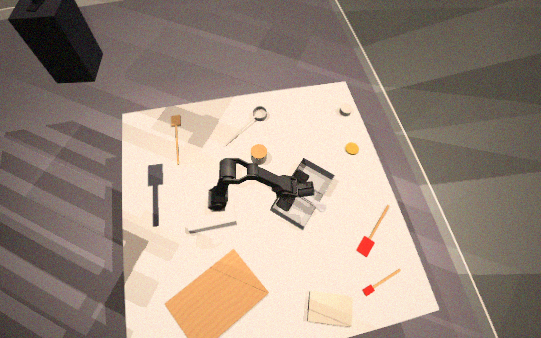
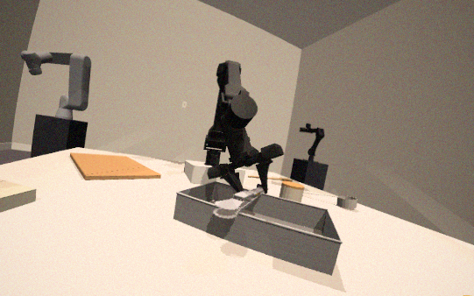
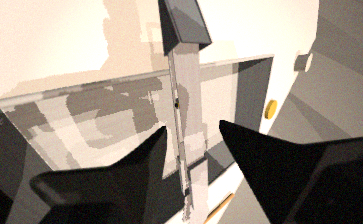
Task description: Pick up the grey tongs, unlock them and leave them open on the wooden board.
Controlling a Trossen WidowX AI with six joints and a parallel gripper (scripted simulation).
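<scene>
My gripper tip is 4 cm short of the roasting tin and 3 cm above it. Also, from my gripper tip: black spatula 67 cm behind, 5 cm to the left, 6 cm below; wooden board 36 cm behind, 45 cm to the right, 5 cm below; pale board 10 cm ahead, 52 cm to the right, 5 cm below.
</scene>
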